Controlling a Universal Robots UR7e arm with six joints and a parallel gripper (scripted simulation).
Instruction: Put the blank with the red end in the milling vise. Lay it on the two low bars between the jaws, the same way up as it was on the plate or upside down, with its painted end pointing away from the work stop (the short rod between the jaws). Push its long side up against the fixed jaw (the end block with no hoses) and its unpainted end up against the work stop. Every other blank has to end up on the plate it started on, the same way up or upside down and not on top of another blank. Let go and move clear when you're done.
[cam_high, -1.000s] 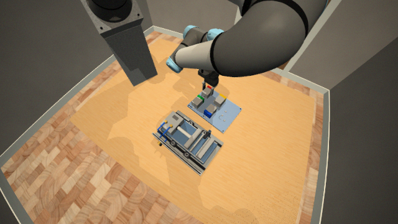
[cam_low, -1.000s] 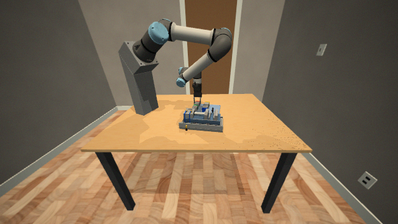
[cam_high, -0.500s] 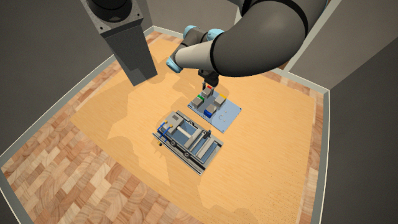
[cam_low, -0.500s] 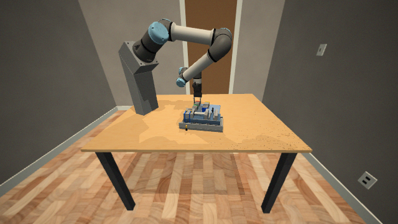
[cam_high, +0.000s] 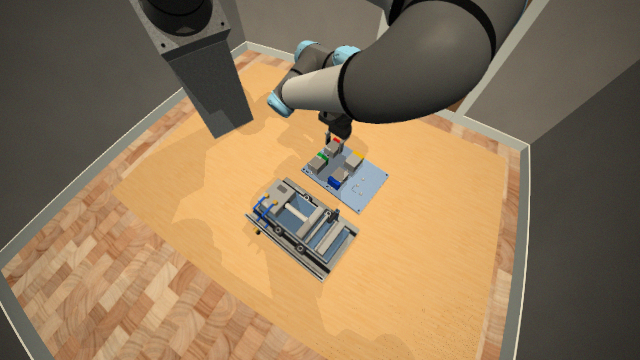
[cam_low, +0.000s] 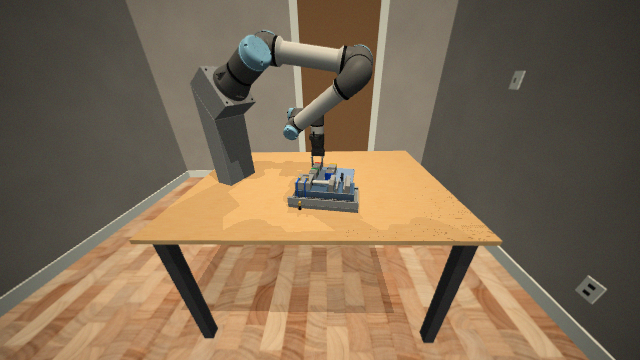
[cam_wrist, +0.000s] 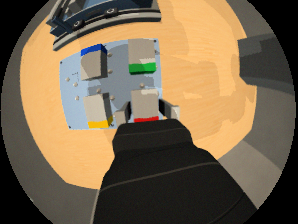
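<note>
My gripper is now 2 cm above the red-ended blank. Also, from my hand: green-ended blank (7 cm to the right, 5 cm behind, 2 cm below); then yellow-ended blank (7 cm ahead, 5 cm to the right, 2 cm below); then blue-grey plate (9 cm to the right, 5 cm ahead, 4 cm below).
</note>
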